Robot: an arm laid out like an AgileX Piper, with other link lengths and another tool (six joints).
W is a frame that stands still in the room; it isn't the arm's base.
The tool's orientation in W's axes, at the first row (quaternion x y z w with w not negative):
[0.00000 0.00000 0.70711 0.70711]
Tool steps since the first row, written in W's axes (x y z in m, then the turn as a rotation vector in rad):
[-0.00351 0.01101 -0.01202 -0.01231 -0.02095 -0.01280]
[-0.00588 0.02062 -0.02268 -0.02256 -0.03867 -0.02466]
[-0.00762 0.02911 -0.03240 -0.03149 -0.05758 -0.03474]
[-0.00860 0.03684 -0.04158 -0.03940 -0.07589 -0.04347]
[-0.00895 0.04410 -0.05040 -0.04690 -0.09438 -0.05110]
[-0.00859 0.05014 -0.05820 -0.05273 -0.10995 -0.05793]
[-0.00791 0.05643 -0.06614 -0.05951 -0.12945 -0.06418]
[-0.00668 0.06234 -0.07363 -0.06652 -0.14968 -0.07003]
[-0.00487 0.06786 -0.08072 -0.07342 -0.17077 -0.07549]
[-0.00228 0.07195 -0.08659 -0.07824 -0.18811 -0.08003]
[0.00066 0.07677 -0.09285 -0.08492 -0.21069 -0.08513]
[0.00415 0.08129 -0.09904 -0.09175 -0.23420 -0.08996]
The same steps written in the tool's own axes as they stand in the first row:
[0.01101 0.00351 -0.01202 -0.02095 0.01231 -0.01280]
[0.02062 0.00588 -0.02268 -0.03867 0.02256 -0.02466]
[0.02911 0.00762 -0.03240 -0.05758 0.03149 -0.03474]
[0.03684 0.00860 -0.04158 -0.07589 0.03940 -0.04347]
[0.04410 0.00895 -0.05040 -0.09438 0.04690 -0.05110]
[0.05014 0.00859 -0.05820 -0.10995 0.05273 -0.05793]
[0.05643 0.00791 -0.06614 -0.12945 0.05951 -0.06418]
[0.06234 0.00668 -0.07363 -0.14968 0.06652 -0.07003]
[0.06786 0.00487 -0.08072 -0.17077 0.07342 -0.07549]
[0.07195 0.00228 -0.08659 -0.18811 0.07824 -0.08003]
[0.07677 -0.00066 -0.09285 -0.21069 0.08492 -0.08513]
[0.08129 -0.00415 -0.09904 -0.23420 0.09175 -0.08996]

